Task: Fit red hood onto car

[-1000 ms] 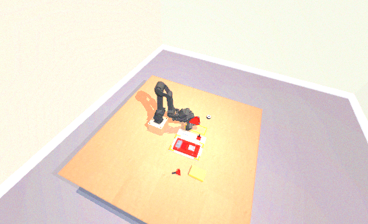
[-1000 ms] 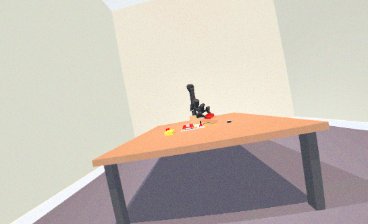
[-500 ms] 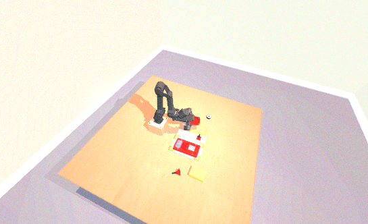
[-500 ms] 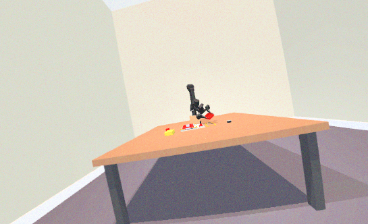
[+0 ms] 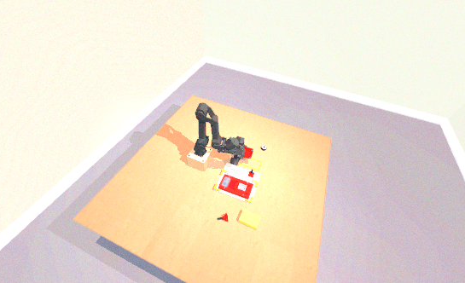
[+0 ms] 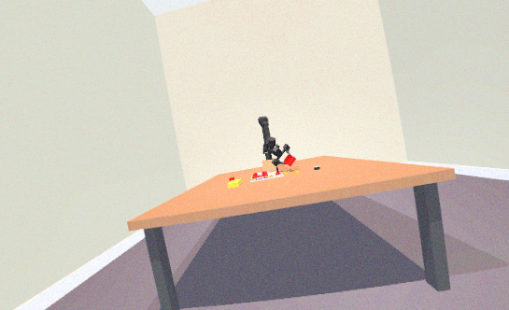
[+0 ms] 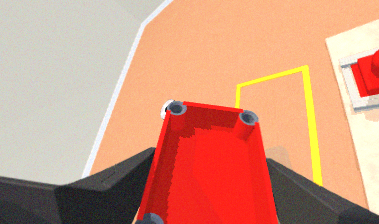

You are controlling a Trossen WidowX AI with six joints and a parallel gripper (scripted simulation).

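The red hood lies 1 cm behind my gripper tip. The rest, counted from my gripper tip: black-and-white wheel 16 cm to the left, 9 cm ahead, 8 cm below; yellow block 39 cm to the right, 19 cm ahead, 7 cm below; white jig board 20 cm to the right, 7 cm below, 4 cm ahead.
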